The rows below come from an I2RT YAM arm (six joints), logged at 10 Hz.
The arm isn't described. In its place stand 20 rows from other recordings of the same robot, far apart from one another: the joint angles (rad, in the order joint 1, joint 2, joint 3, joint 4, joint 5, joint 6), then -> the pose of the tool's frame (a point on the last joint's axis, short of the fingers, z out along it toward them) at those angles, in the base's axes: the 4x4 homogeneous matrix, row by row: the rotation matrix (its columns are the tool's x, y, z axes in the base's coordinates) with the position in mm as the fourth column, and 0 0 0 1 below.
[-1.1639 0.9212 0.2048 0.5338 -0.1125 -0.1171] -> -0.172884 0.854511 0.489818 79.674; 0.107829 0.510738 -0.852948 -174.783; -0.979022 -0.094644 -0.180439 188.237; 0 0 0 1
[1.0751 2.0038 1.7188 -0.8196 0.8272 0.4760] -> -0.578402 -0.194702 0.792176 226.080; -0.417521 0.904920 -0.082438 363.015; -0.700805 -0.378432 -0.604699 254.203; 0 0 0 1
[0.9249 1.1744 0.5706 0.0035 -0.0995 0.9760] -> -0.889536 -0.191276 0.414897 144.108; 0.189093 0.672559 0.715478 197.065; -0.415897 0.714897 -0.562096 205.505; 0 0 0 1
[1.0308 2.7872 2.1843 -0.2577 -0.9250 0.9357] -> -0.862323 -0.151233 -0.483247 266.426; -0.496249 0.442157 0.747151 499.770; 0.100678 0.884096 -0.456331 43.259; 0 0 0 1
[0.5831 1.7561 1.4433 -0.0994 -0.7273 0.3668] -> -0.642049 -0.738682 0.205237 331.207; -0.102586 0.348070 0.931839 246.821; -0.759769 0.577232 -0.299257 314.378; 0 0 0 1
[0.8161 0.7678 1.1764 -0.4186 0.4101 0.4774] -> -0.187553 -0.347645 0.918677 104.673; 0.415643 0.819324 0.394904 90.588; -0.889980 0.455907 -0.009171 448.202; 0 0 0 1
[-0.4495 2.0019 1.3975 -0.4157 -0.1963 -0.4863] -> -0.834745 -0.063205 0.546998 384.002; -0.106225 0.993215 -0.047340 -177.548; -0.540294 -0.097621 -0.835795 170.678; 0 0 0 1
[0.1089 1.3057 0.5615 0.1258 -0.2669 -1.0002] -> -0.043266 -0.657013 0.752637 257.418; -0.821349 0.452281 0.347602 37.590; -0.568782 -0.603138 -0.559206 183.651; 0 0 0 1
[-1.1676 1.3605 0.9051 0.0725 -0.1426 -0.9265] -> -0.774639 0.398595 0.490975 127.320; -0.201053 0.580862 -0.788782 -285.582; -0.599593 -0.709733 -0.369820 277.002; 0 0 0 1
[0.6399 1.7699 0.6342 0.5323 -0.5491 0.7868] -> -0.926171 -0.280757 0.251760 242.250; 0.063544 0.541875 0.838054 203.491; -0.371712 0.792179 -0.484028 116.181; 0 0 0 1
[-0.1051 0.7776 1.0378 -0.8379 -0.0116 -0.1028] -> -0.549991 0.039002 0.834259 144.244; -0.045164 0.996058 -0.076341 -14.801; -0.833948 -0.079665 -0.546062 359.878; 0 0 0 1
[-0.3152 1.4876 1.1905 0.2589 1.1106 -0.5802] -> -0.572465 0.807153 0.144181 313.016; -0.069417 0.127503 -0.989406 -135.614; -0.816985 -0.576409 -0.016961 358.806; 0 0 0 1
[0.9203 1.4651 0.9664 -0.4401 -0.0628 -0.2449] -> -0.276025 -0.910767 0.307104 180.326; -0.762305 0.402053 0.507193 240.654; -0.585407 -0.094109 -0.805259 223.167; 0 0 0 1
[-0.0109 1.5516 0.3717 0.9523 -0.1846 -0.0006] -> -0.225526 -0.168230 0.959602 269.994; 0.001868 0.984902 0.173104 3.592; -0.974235 0.040832 -0.221806 149.202; 0 0 0 1
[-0.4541 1.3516 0.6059 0.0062 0.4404 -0.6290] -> -0.889686 0.193415 0.413582 228.563; -0.157940 0.719537 -0.676255 -128.454; -0.428386 -0.666976 -0.609614 177.461; 0 0 0 1
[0.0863 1.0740 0.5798 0.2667 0.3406 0.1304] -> -0.191199 0.270148 0.943643 243.222; 0.106477 0.961415 -0.253661 9.106; -0.975759 0.051977 -0.212586 257.940; 0 0 0 1
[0.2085 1.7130 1.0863 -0.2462 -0.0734 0.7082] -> -0.733617 0.295779 0.611818 353.046; 0.507862 0.836837 0.204403 77.364; -0.451533 0.460672 -0.764133 195.847; 0 0 0 1
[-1.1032 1.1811 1.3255 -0.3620 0.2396 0.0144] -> -0.083309 0.972899 0.215701 109.445; 0.196019 0.228223 -0.953672 -235.489; -0.977055 -0.037168 -0.209720 428.897; 0 0 0 1
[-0.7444 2.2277 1.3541 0.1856 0.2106 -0.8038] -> -0.886672 0.205966 0.413993 339.597; -0.140508 0.732969 -0.665593 -322.952; -0.440533 -0.648332 -0.620964 104.160; 0 0 0 1
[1.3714 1.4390 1.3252 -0.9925 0.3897 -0.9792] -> 0.625861 -0.633846 0.454464 69.399; -0.779274 -0.532187 0.330923 275.142; 0.032106 -0.561263 -0.827014 311.402; 0 0 0 1
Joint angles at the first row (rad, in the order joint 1, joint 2, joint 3, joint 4, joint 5, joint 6):
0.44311, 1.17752, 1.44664, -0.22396, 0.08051, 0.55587
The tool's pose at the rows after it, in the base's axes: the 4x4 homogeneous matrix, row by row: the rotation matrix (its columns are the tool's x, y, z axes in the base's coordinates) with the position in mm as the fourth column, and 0 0 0 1 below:
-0.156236 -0.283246 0.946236 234.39; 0.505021 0.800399 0.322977 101.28; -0.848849 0.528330 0.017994 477.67; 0 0 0 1
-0.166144 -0.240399 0.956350 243.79; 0.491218 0.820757 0.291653 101.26; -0.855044 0.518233 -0.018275 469.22; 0 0 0 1
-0.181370 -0.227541 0.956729 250.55; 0.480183 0.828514 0.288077 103.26; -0.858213 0.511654 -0.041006 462.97; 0 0 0 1
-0.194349 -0.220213 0.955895 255.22; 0.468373 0.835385 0.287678 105.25; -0.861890 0.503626 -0.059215 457.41; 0 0 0 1
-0.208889 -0.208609 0.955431 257.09; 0.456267 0.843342 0.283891 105.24; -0.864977 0.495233 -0.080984 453.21; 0 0 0 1
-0.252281 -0.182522 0.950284 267.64; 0.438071 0.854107 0.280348 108.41; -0.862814 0.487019 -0.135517 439.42; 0 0 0 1
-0.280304 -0.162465 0.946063 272.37; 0.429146 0.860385 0.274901 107.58; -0.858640 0.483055 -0.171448 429.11; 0 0 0 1
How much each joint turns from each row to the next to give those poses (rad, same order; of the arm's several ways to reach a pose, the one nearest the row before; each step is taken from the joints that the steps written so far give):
-0.02248, 0.01448, -0.01290, 0.00029, 0.01118, -0.00079
-0.01177, 0.02197, -0.00710, -0.00739, 0.02114, -0.00812
-0.00310, 0.01830, -0.00535, 0.00076, 0.00036, -0.00468
-0.00006, 0.01248, -0.00762, 0.00174, -0.00002, -0.00672
-0.00259, 0.00393, -0.00527, -0.01276, 0.00073, -0.00628
-0.00465, 0.03006, -0.01341, -0.01171, -0.00335, -0.00022
-0.00961, 0.00864, -0.02086, -0.00697, -0.00607, 0.00164

